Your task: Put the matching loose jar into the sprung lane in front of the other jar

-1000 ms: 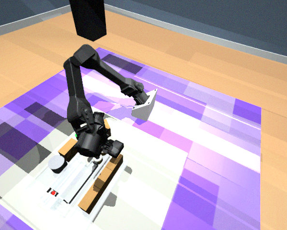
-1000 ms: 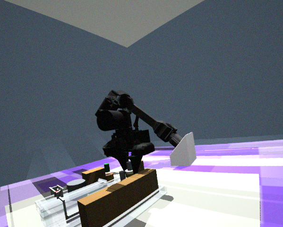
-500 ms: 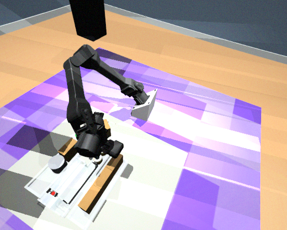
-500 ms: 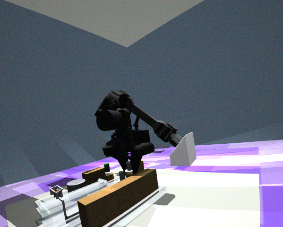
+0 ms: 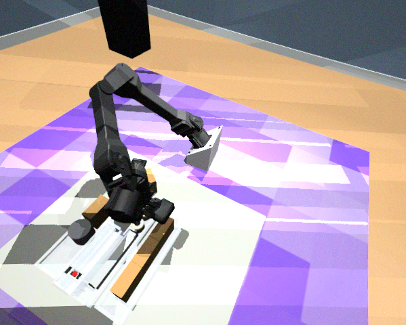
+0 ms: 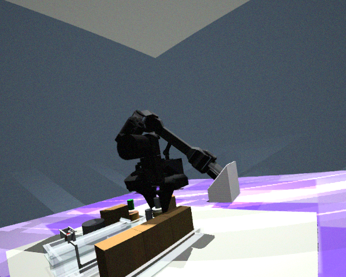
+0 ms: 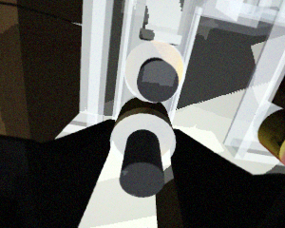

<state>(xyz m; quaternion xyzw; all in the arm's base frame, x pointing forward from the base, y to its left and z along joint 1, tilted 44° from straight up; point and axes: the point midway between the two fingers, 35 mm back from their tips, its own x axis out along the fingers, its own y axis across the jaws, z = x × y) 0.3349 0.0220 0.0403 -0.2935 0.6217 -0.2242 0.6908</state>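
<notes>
The lane lies 14 cm ahead of my gripper tip, 2 cm to the right of it and 3 cm below it. The rest, counted from my gripper tip: grey cylinder 13 cm ahead, 12 cm to the right, 2 cm below; red mark 22 cm ahead, 3 cm to the right, 2 cm above.
</notes>
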